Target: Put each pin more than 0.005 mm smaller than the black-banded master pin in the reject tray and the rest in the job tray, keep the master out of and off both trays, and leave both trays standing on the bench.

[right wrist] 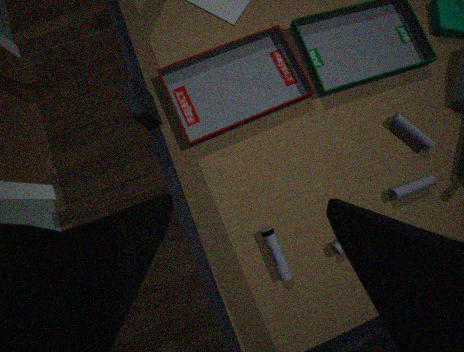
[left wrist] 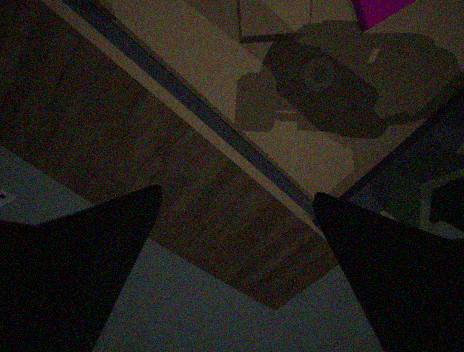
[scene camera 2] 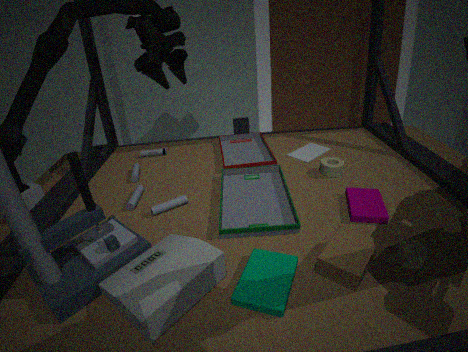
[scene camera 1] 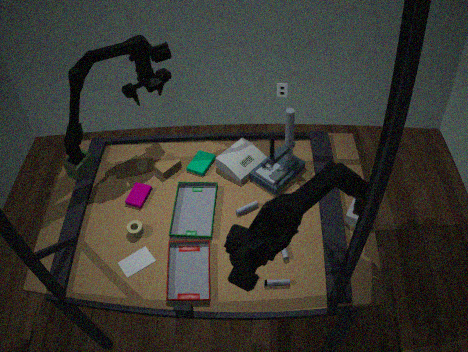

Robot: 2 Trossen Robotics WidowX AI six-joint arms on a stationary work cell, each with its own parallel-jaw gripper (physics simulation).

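Seen in the pictures: left gripper, fingertip midpoint: (left wrist: 239, 196) (scene camera 1: 149, 100); right gripper, fingertip midpoint: (right wrist: 249, 204) (scene camera 2: 177, 86); left arm's base at its link origin: (left wrist: 450, 199) (scene camera 1: 76, 158).
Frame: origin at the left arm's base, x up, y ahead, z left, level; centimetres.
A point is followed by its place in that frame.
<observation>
The master pin (scene camera 1: 277, 283) @[x -6.4, y 89.8, z -6.9 cm] (scene camera 2: 152, 152) @[x -6.6, y 89.1, z -5.5 cm] (right wrist: 276, 254) @[x -6.1, y 89.3, z -6.5 cm], black-banded at one end, lies on the bench. Three plain grey pins lie apart: one (scene camera 1: 247, 208) @[x -6.4, y 68.4, z 14.2 cm] (scene camera 2: 170, 205) @[x -6.6, y 67.2, z 15.2 cm] (right wrist: 412, 131) @[x -6.2, y 68.1, z 14.2 cm] nearest the gauge, one (scene camera 2: 135, 197) @[x -6.3, y 76.1, z 15.9 cm] (right wrist: 413, 187) @[x -6.1, y 77.3, z 14.2 cm] hidden by the right arm in scene camera 1, one (scene camera 1: 285, 254) @[x -6.1, y 87.4, z 3.3 cm] (scene camera 2: 135, 172) @[x -6.1, y 84.3, z 6.9 cm] (right wrist: 338, 247) @[x -6.2, y 87.5, z 2.6 cm] partly behind a finger in the right wrist view. The red reject tray (scene camera 1: 210, 272) @[x -6.1, y 70.1, z -12.7 cm] (scene camera 2: 249, 164) @[x -6.3, y 58.7, z -5.8 cm] (right wrist: 250, 118) @[x -6.3, y 69.8, z -12.3 cm] and green job tray (scene camera 1: 215, 210) @[x -6.7, y 59.1, z 8.7 cm] (scene camera 2: 240, 231) @[x -6.5, y 50.8, z 17.7 cm] (right wrist: 380, 75) @[x -6.3, y 59.1, z 8.6 cm] stand flat, without pins. My left gripper (scene camera 1: 149, 98) @[x 12.8, y 19.8, z 29.0 cm] (left wrist: 239, 196) @[x 12.8, y 19.8, z 29.0 cm] is open, high over the back left. My right gripper (scene camera 1: 240, 260) @[x 11.1, y 82.5, z -13.4 cm] (scene camera 2: 177, 85) @[x 11.1, y 82.5, z -13.4 cm] (right wrist: 250, 204) @[x 11.1, y 82.5, z -13.4 cm] is open above the bench.
A white readout box (scene camera 1: 242, 160) @[x -3.7, y 57.9, z 30.2 cm] (scene camera 2: 165, 280) @[x -2.9, y 53.7, z 33.8 cm] stands beside the dark gauge stand (scene camera 1: 277, 172) @[x -3.9, y 71.2, z 30.8 cm] with its upright post. A green block (scene camera 1: 201, 163) @[x -6.3, y 44.1, z 24.6 cm], brown block (scene camera 1: 167, 168) @[x -4.7, y 35.2, z 15.7 cm], magenta block (scene camera 1: 138, 194) @[x -6.3, y 31.6, z 1.7 cm], tape roll (scene camera 1: 134, 228) @[x -7.6, y 38.6, z -10.4 cm] and white card (scene camera 1: 137, 261) @[x -7.7, y 47.3, z -20.6 cm] lie left. A shadowed ring (left wrist: 319, 75) @[x -7.5, y 23.4, z 13.1 cm] shows too.
</observation>
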